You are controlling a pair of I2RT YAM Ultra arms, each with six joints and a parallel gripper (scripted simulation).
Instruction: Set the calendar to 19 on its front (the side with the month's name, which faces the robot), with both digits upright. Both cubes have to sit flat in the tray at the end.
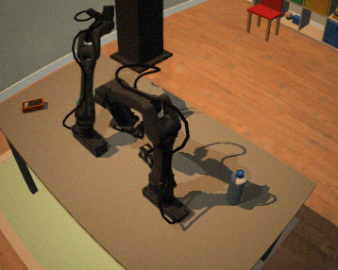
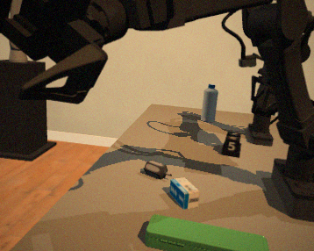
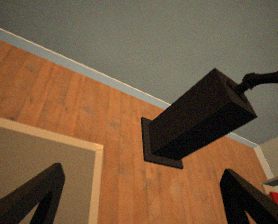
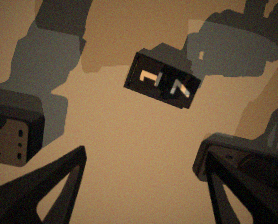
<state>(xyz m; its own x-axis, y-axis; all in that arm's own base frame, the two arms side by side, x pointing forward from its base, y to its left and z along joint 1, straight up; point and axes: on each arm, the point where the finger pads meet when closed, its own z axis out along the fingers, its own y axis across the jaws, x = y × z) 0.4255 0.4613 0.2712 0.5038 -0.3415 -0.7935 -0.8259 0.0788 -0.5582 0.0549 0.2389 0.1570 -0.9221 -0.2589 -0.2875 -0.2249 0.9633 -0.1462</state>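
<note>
Now: right hand 14 cm above the black cube, 6 cm to the left of it and 5 cm short of it. The rest, counted from my right hand: blue-and-white box: 33 cm to the left, 19 cm ahead, 16 cm below; then green box: 48 cm to the left, 16 cm below, 15 cm ahead; then dark grey object: 26 cm ahead, 23 cm to the left, 16 cm below.
</note>
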